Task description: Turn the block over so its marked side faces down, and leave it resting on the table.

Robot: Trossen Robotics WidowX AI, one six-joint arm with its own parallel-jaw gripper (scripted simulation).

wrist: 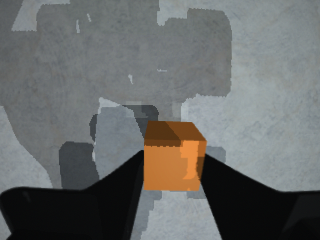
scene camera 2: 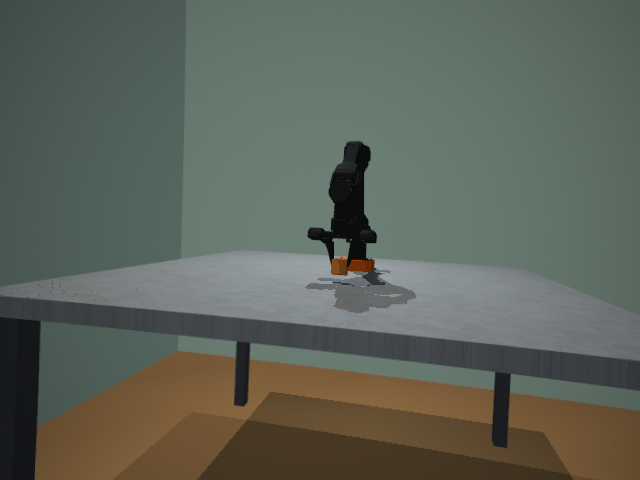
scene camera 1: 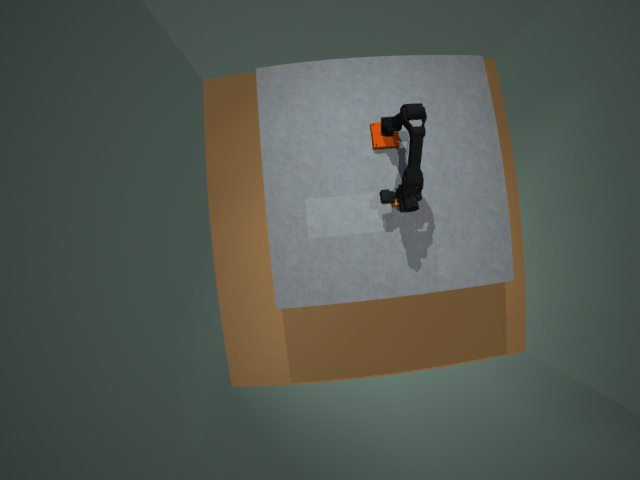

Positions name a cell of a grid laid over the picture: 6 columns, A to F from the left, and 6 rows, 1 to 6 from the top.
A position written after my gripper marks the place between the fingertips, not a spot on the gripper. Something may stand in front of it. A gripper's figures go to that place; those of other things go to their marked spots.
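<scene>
The orange block (wrist: D4) is 9 cm from the lens. My own gripper (wrist: D4) is there as well, and for the gripper I get 11 cm from the lens.
</scene>
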